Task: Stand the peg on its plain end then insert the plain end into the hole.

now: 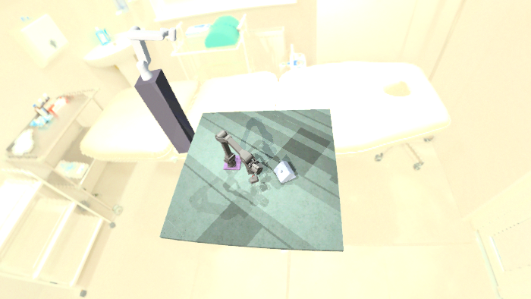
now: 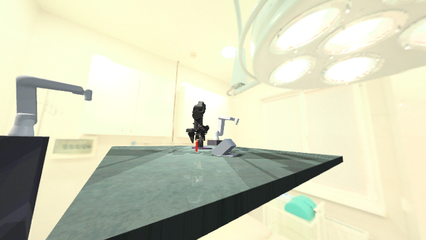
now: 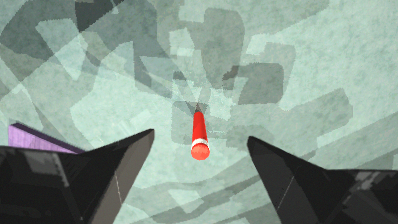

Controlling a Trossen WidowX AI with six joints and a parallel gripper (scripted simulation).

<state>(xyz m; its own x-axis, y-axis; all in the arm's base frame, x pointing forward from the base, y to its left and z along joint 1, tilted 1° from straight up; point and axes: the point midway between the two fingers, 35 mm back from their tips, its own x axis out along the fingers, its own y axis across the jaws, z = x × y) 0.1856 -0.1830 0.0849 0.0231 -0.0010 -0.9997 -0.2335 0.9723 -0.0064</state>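
Now: gripper tip right at the red peg. Also, from my gripper tip: sloped panel (230 mm ahead, 30 mm to the left, 20 mm below).
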